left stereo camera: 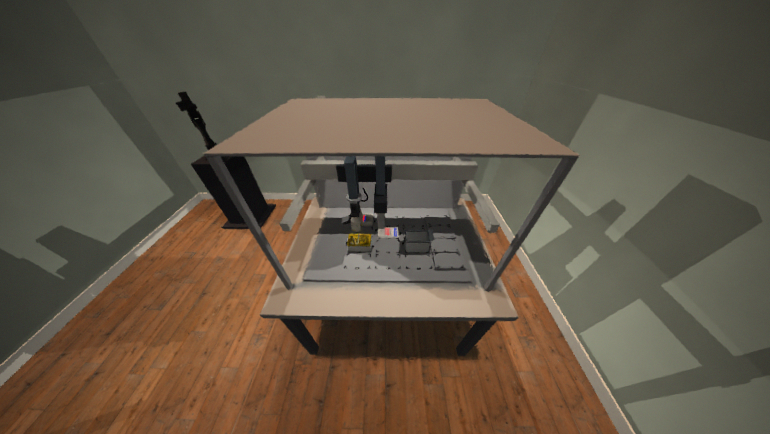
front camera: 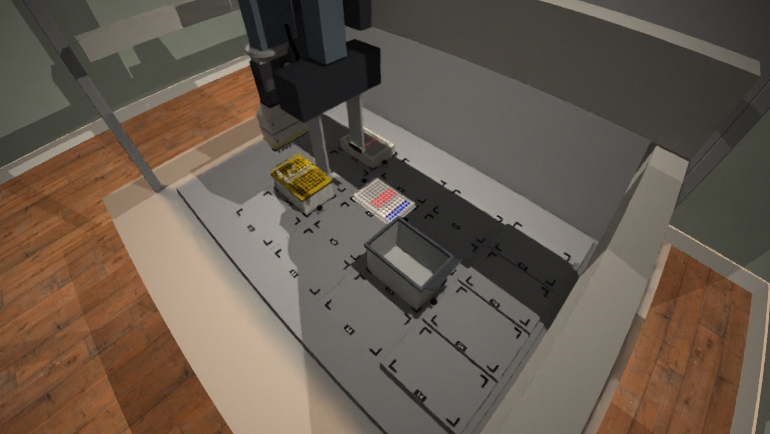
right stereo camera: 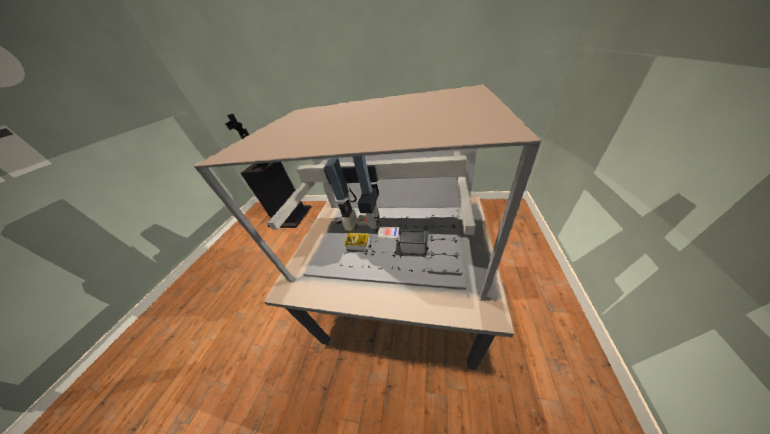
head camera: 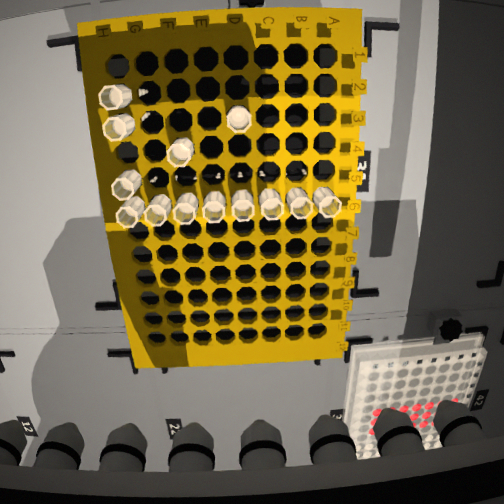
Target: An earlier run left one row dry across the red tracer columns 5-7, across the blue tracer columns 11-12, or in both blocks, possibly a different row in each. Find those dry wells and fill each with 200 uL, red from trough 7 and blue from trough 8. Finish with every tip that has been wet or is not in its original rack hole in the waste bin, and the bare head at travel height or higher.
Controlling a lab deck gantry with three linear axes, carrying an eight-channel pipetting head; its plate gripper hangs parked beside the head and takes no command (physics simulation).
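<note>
The yellow tip rack (front camera: 303, 180) (head camera: 225, 237) (left stereo camera: 359, 240) (right stereo camera: 356, 242) has a full row of pale tips at column 6 and several scattered tips in columns 2-5. The pipetting head (front camera: 285, 128) hangs low by the rack's rear end; its nozzles (head camera: 260, 445) are bare. The white plate (front camera: 360, 200) (head camera: 357, 367) holds red wells (front camera: 382, 197) and blue wells (front camera: 397, 210). Nozzles hide part of it in the head view, so I cannot tell the dry row. The trough block (front camera: 374, 156) stands behind. The parked gripper (front camera: 346, 162) is open and empty, its fingers apart near the troughs.
The grey waste bin (front camera: 390, 274) (left stereo camera: 417, 248) (right stereo camera: 413, 246) stands on the deck beyond the plate, with high walls. Raised carrier pads (front camera: 436, 366) lie at its right. The gantry beam (left stereo camera: 431, 171) spans the back, and frame posts (left stereo camera: 525, 226) stand at the table's sides.
</note>
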